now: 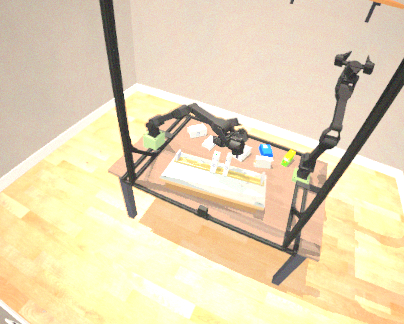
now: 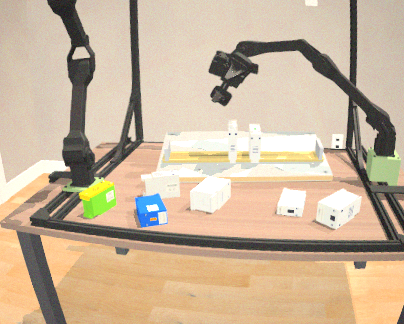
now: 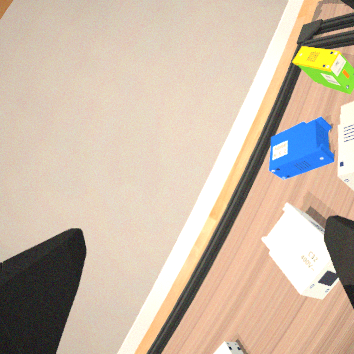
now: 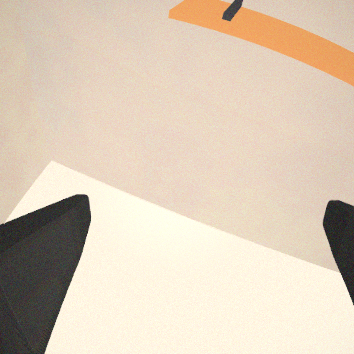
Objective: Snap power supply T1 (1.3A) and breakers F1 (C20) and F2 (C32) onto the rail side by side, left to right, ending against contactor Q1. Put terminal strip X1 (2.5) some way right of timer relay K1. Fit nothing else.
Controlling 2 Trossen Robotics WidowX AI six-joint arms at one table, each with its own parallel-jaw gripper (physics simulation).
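Frame: origin at the left arm's base, x left, y back, z up, level; centimetres.
Seen in the pictures: left gripper, fingertip midpoint: [image 2: 219, 90] [image 3: 207, 236]; right gripper, fingertip midpoint: [image 1: 359, 53] [image 4: 212, 211]; left arm's base at its link origin: [image 1: 153, 133] [image 2: 384, 153]; right arm's base at its link origin: [image 1: 301, 175] [image 2: 83, 182].
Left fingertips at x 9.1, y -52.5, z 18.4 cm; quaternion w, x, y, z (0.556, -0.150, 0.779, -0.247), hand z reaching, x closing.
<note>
Pixels of each thing's top centre, then the offset from my left fingertips to it. Level surfaces: height alone.
- white breaker marked C32 at its top centre: [image 3: 293, 244] [image 2: 210, 185] [image 1: 243, 149] dz -22.9, dx +15.6, dy +1.1 cm
- blue module at its top centre: [image 3: 293, 142] [image 2: 149, 203] [image 1: 266, 149] dz -24.4, dx +26.7, dy -12.1 cm
- green-yellow module at its top centre: [image 3: 313, 56] [image 2: 96, 188] [image 1: 290, 154] dz -21.5, dx +27.6, dy -27.1 cm
- table at its surface level: dz -28.2 cm
Two slim white modules [image 1: 215, 162] [image 2: 232, 142] stand apart upright on the yellowish rail [image 1: 192, 164] [image 2: 195, 156]; their labels are unreadable. The white breaker marked C32 [image 3: 305, 255] [image 2: 210, 194] lies on the table. Other white modules [image 2: 161, 185] [image 2: 291, 202] [image 2: 339, 209], a blue module [image 1: 266, 150] [image 2: 151, 210] [image 3: 301, 148] and a green-yellow module [image 1: 288, 158] [image 2: 99, 199] [image 3: 327, 69] also lie there; which are T1, F1 and X1 is unreadable. My left gripper [image 1: 238, 140] [image 2: 231, 82] [image 3: 207, 236] is open and empty above the table. My right gripper [image 1: 360, 56] [image 4: 212, 211] is open, empty, raised high.
The rail is on a pale board [image 1: 215, 187] [image 2: 245, 171] with raised end brackets. Black frame bars [image 1: 165, 199] [image 2: 200, 238] edge the table [image 2: 250, 220], and tall black posts [image 1: 116, 90] rise at its sides. The loose modules lie between the board and one long frame bar.
</note>
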